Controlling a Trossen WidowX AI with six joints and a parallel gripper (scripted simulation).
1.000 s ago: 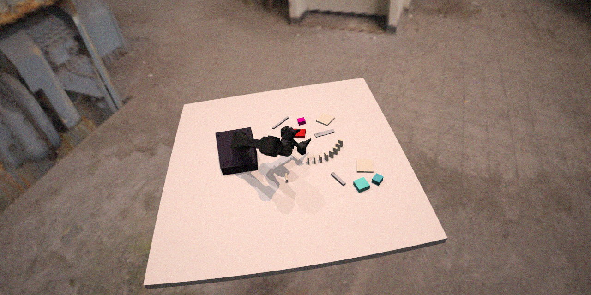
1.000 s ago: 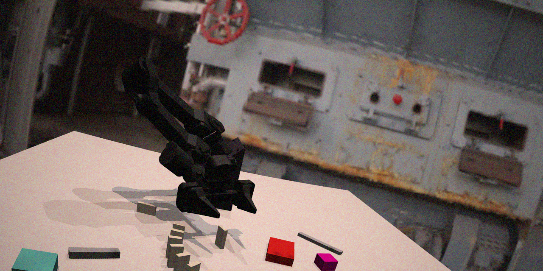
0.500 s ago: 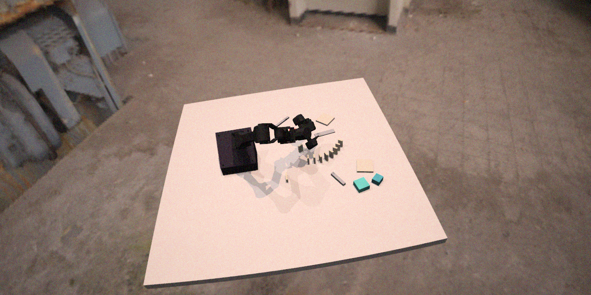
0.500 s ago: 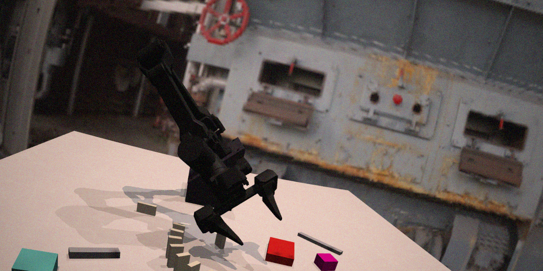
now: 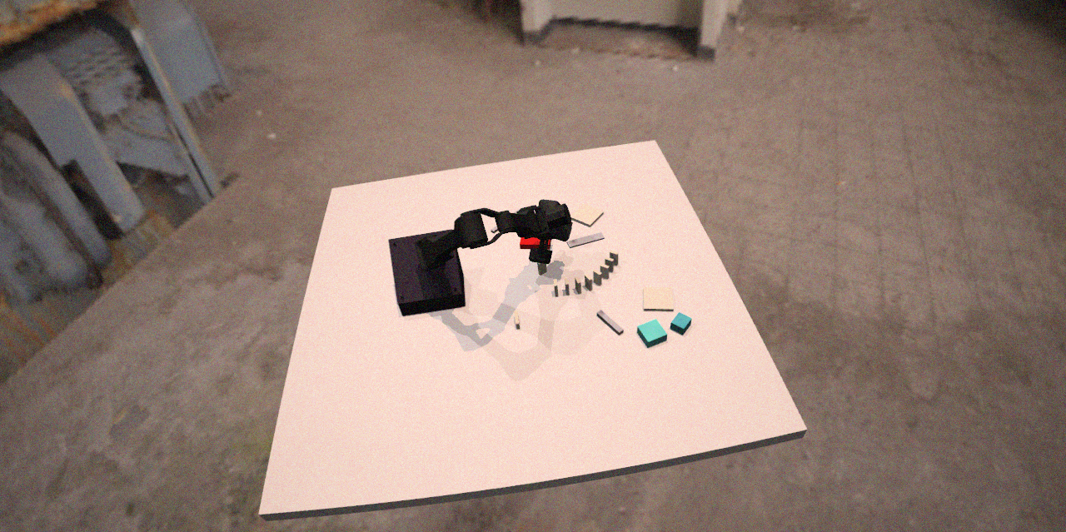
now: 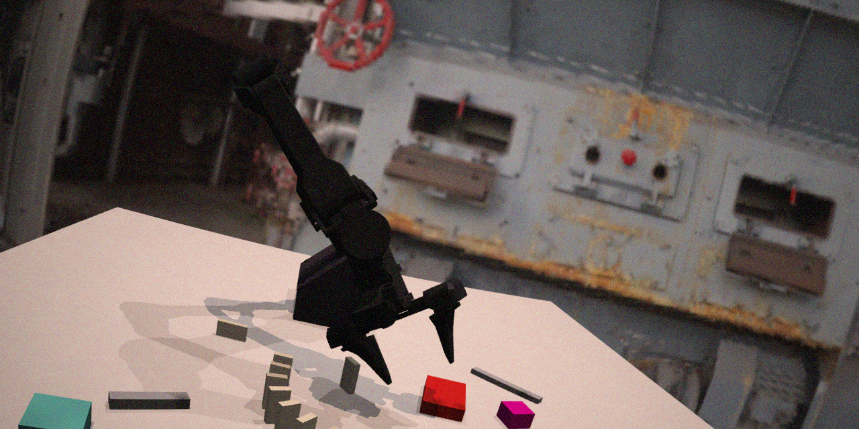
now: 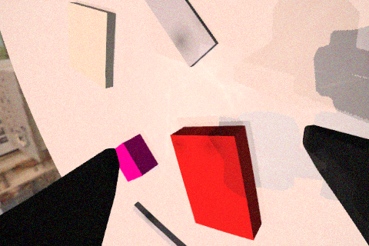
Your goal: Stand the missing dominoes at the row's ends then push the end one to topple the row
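My gripper tip is 5 cm past the red block, 6 cm to the right of it and 6 cm above it. From my gripper tip the other things lie so: grey bar (11 cm ahead, 3 cm to the left, 6 cm below); magenta cube (16 cm to the left, 5 cm below).
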